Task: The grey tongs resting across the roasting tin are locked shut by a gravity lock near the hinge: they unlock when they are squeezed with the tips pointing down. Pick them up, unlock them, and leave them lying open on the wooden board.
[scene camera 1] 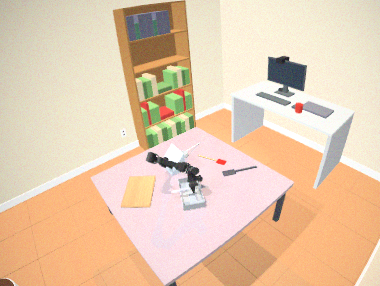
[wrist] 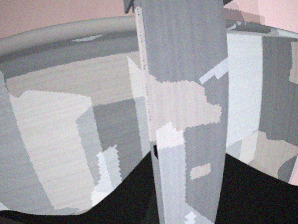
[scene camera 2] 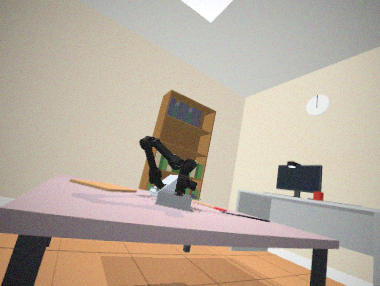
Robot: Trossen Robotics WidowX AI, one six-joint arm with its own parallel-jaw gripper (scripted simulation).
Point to a wooden board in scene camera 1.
139, 191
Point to a grey roasting tin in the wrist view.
81, 126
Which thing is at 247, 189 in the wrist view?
My gripper.
